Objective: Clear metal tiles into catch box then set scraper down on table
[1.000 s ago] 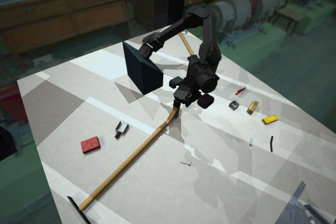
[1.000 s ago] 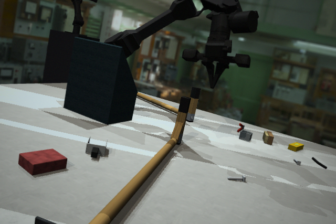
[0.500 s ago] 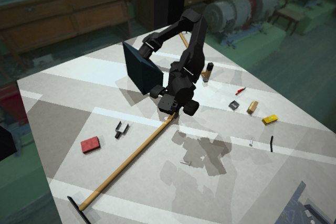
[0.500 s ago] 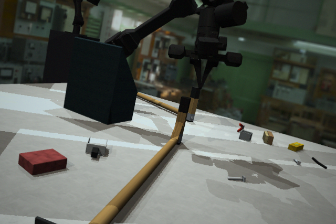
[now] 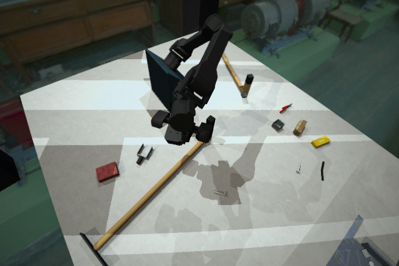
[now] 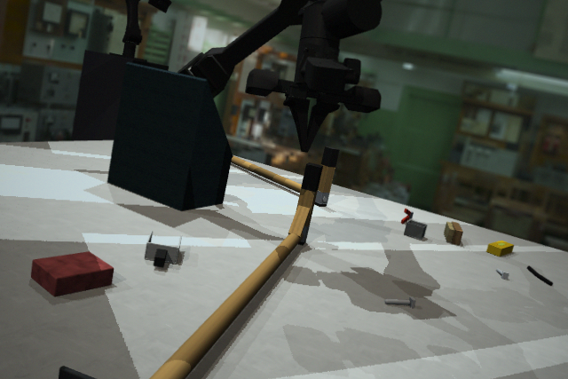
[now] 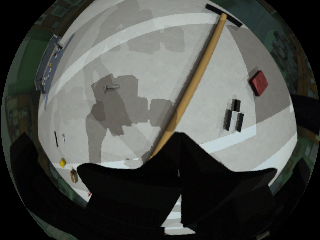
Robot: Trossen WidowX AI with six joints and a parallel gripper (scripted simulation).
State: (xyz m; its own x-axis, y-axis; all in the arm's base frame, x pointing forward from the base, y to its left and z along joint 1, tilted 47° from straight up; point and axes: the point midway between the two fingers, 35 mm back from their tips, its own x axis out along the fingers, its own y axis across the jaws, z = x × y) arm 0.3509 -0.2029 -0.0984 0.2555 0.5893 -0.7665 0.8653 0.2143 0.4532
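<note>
The long scraper lies 100 mm to the right of my gripper tip and 120 mm below it. The rest, counted from my gripper tip: grey box 140 mm ahead, 490 mm to the left, 180 mm below; then grey bracket 140 mm behind, 100 mm to the right, 180 mm below; then red block 170 mm behind, 240 mm to the right, 170 mm below.
</note>
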